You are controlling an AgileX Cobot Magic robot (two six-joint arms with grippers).
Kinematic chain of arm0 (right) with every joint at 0, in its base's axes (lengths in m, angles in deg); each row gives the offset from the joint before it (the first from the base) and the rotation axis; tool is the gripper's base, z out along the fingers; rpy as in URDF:
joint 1: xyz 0 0 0.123 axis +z
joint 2: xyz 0 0 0 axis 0.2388 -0.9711 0
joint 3: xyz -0.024 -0.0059 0.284 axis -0.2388 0.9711 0
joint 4: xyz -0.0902 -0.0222 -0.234 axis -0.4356 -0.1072 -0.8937
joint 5: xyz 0 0 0 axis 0.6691 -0.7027 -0.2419
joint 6: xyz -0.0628 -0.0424 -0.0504 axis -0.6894 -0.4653 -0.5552
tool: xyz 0 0 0 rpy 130.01 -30.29 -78.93
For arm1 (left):
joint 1: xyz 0 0 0.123 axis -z
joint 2: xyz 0 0 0 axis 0.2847 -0.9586 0
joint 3: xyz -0.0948 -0.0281 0.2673 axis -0.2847 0.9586 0
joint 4: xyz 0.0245 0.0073 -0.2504 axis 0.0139 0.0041 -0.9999
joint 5: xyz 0 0 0 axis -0.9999 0.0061 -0.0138
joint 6: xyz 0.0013 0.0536 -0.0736 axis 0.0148 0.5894 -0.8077
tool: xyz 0 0 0 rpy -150.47 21.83 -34.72
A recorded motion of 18 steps. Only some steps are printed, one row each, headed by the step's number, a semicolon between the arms.
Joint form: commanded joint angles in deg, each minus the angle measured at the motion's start. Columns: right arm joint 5, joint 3, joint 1, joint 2, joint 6, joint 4; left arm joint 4, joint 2, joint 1, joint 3, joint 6, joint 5.
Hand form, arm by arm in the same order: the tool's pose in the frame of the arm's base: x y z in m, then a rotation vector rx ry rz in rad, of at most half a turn. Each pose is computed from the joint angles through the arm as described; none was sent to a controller.
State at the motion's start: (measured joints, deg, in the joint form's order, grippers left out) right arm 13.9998 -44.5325 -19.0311 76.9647 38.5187 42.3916; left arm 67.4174 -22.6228 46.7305 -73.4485 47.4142 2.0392
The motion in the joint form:
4: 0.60 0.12 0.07 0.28 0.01 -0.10; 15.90 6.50 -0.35 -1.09 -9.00 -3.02
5: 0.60 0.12 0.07 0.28 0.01 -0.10; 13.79 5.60 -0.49 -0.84 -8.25 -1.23
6: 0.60 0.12 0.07 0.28 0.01 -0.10; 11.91 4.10 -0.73 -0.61 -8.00 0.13
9: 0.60 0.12 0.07 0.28 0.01 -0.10; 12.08 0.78 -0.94 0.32 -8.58 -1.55
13: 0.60 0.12 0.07 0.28 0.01 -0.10; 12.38 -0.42 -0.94 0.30 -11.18 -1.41
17: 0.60 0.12 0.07 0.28 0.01 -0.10; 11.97 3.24 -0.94 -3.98 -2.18 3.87
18: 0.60 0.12 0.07 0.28 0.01 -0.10; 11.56 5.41 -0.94 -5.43 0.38 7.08
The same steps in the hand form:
4: 0.0544 -0.0002 0.1858 0.2301 1.7730 0.1311; 0.2521 -0.1556 0.3067 0.4328 1.4318 -0.5416
5: 0.0544 -0.0002 0.1858 0.2301 1.7730 0.1311; 0.2560 -0.1543 0.2981 0.4104 1.4881 -0.5267
6: 0.0544 -0.0002 0.1858 0.2301 1.7730 0.1311; 0.2612 -0.1537 0.2870 0.3853 1.5486 -0.5171
9: 0.0544 -0.0002 0.1858 0.2301 1.7730 0.1311; 0.2675 -0.1564 0.2669 0.3871 1.5958 -0.5185
13: 0.0544 -0.0002 0.1858 0.2301 1.7730 0.1311; 0.2700 -0.1581 0.2603 0.3612 1.6295 -0.5481
17: 0.0544 -0.0002 0.1858 0.2301 1.7730 0.1311; 0.2701 -0.1568 0.2950 0.4630 1.5417 -0.4249
18: 0.0544 -0.0002 0.1858 0.2301 1.7730 0.1311; 0.2669 -0.1541 0.3098 0.4853 1.5238 -0.3870

